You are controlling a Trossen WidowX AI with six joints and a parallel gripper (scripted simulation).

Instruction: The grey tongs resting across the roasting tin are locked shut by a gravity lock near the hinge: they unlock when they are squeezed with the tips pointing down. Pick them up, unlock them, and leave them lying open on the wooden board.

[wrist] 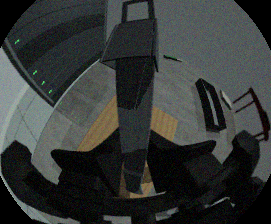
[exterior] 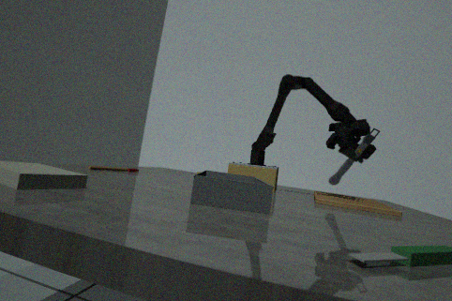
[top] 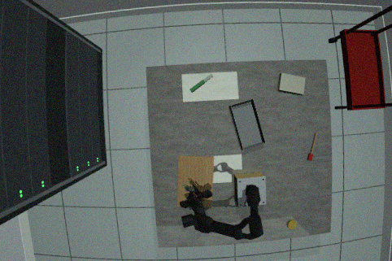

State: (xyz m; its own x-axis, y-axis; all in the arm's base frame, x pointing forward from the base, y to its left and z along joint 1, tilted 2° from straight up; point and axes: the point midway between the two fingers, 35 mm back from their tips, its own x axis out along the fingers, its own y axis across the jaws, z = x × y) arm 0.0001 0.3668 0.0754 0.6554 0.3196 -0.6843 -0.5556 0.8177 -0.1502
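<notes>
My gripper tip is now 150 mm above the wooden board, 40 mm past it and 20 mm to the left of it. The rest, counted from my gripper tip: pale block 700 mm ahead, 620 mm to the right, 140 mm below; roasting tin 390 mm ahead, 330 mm to the right, 130 mm below.
</notes>
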